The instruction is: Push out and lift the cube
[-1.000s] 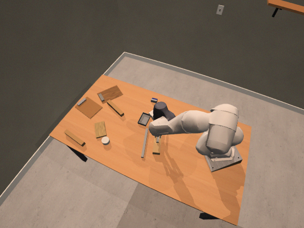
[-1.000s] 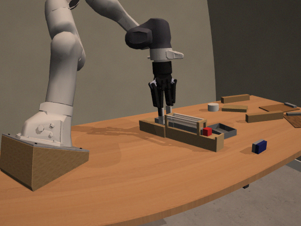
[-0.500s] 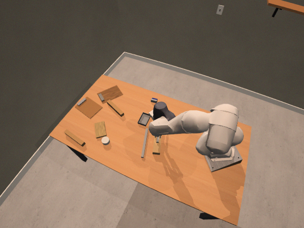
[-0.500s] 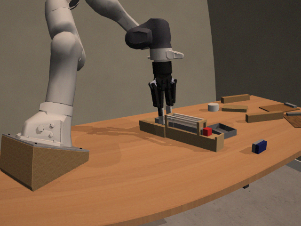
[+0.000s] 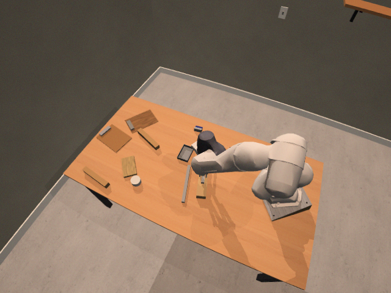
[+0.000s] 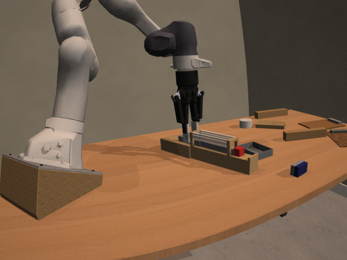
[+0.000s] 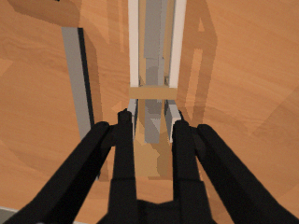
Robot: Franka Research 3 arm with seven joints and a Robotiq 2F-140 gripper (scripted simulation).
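Now: hand 3 cm above the short grey bar. The rest, counted from my hand: red cube: 4 cm ahead, 21 cm to the right, 3 cm below; then channel: 2 cm ahead, 11 cm to the right, 3 cm below; then long grey bar: 10 cm ahead, 6 cm to the left, 7 cm below.
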